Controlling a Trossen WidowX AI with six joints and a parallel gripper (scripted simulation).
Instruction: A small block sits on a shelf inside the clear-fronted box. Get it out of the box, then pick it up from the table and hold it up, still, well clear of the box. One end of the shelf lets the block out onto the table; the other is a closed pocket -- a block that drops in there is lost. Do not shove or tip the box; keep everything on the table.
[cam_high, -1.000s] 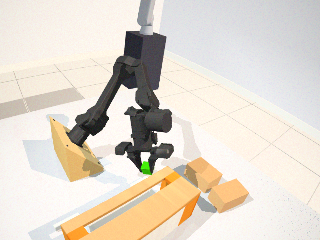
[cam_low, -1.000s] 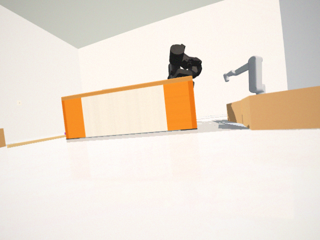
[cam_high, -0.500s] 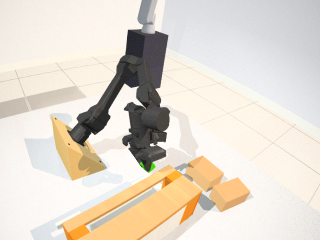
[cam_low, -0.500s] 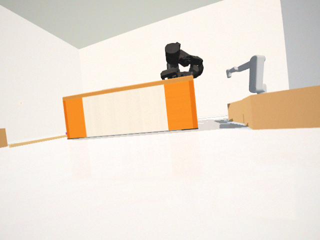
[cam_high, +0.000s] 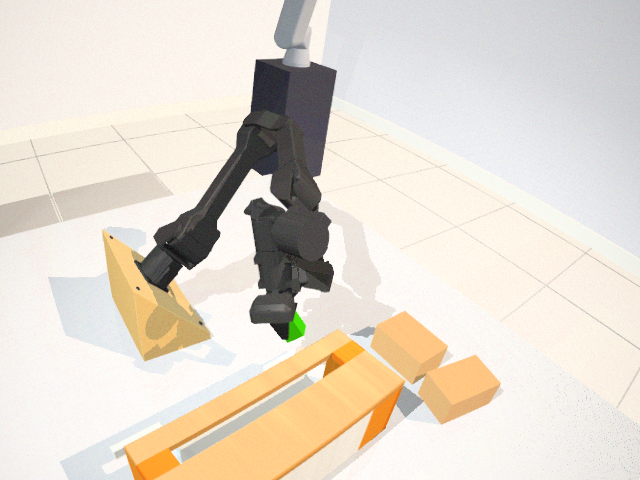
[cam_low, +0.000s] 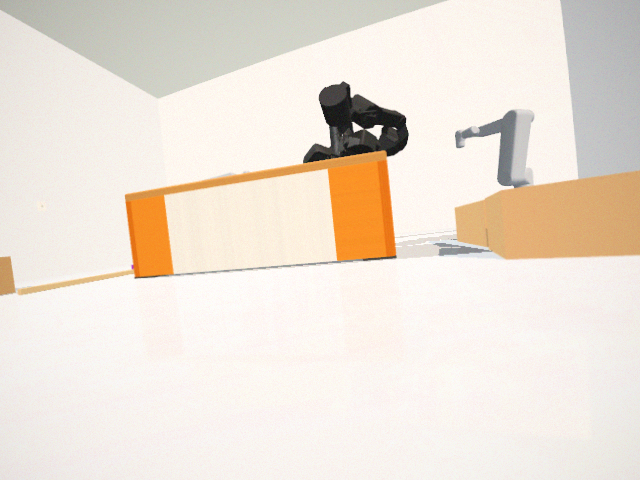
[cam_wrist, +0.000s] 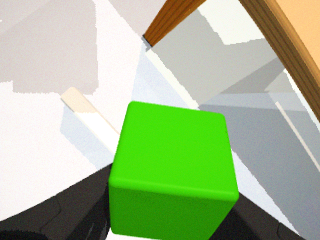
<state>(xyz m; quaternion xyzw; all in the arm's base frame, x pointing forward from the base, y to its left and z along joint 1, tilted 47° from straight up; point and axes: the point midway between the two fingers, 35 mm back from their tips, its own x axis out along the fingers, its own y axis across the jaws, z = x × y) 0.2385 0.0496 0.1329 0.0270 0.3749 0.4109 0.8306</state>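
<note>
Now: the green block 1 cm to the left of my gripper tip and 1 cm above it.
</note>
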